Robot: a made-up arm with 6 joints.
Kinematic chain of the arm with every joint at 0, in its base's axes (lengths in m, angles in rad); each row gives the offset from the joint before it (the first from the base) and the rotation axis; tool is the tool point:
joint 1: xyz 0 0 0.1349 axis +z
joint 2: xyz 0 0 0 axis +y
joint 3: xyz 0 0 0.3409 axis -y
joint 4: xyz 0 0 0 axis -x
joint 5: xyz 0.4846 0 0 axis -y
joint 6: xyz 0 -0.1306 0 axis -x
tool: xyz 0 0 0
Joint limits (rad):
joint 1: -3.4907..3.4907
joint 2: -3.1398..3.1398
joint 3: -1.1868..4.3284
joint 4: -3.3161..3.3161
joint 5: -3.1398..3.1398
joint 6: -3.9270..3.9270
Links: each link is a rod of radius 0.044 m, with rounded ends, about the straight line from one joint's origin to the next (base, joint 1, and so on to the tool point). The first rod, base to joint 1, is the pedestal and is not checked.
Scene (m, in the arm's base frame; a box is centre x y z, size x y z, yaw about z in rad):
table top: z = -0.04
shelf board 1: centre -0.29 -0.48 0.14 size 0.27 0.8 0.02 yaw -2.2
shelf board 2: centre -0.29 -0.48 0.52 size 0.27 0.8 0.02 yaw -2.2
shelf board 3: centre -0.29 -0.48 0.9 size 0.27 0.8 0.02 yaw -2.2
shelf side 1: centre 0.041 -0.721 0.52 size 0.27 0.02 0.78 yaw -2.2
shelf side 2: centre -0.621 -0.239 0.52 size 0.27 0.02 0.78 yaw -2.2
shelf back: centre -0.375 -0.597 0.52 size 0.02 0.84 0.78 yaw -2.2
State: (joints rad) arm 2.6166 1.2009 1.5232 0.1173 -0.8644 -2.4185
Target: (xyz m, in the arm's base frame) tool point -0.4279 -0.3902 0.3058
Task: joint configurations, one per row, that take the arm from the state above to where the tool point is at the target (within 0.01 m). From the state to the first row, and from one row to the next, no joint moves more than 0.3 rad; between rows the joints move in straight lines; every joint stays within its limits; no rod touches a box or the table.
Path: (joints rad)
1: 2.3285 1.1239 1.7997 0.2266 -0.8644 -2.4185
2: 2.0403 1.0469 2.0761 0.3360 -0.8644 -2.4185
3: 1.7522 0.9700 2.3526 0.4453 -0.8644 -2.4185
4: 1.4641 0.8930 2.6290 0.5546 -0.8644 -2.4185
5: 1.1760 0.8160 2.9055 0.6640 -0.8644 -2.4185
6: 0.8878 0.7390 3.1819 0.7733 -0.8644 -2.4185
7: 0.5997 0.6620 3.4584 0.8826 -0.8644 -2.4185
8: 0.3116 0.5850 3.7348 0.9920 -0.8644 -2.4185
9: 0.3977 0.2875 3.4816 0.9033 -0.8644 -2.4185
10: 0.4838 -0.0101 3.2284 0.8147 -0.8644 -2.4185
11: 0.5699 -0.3076 2.9751 0.7260 -0.8644 -2.4185

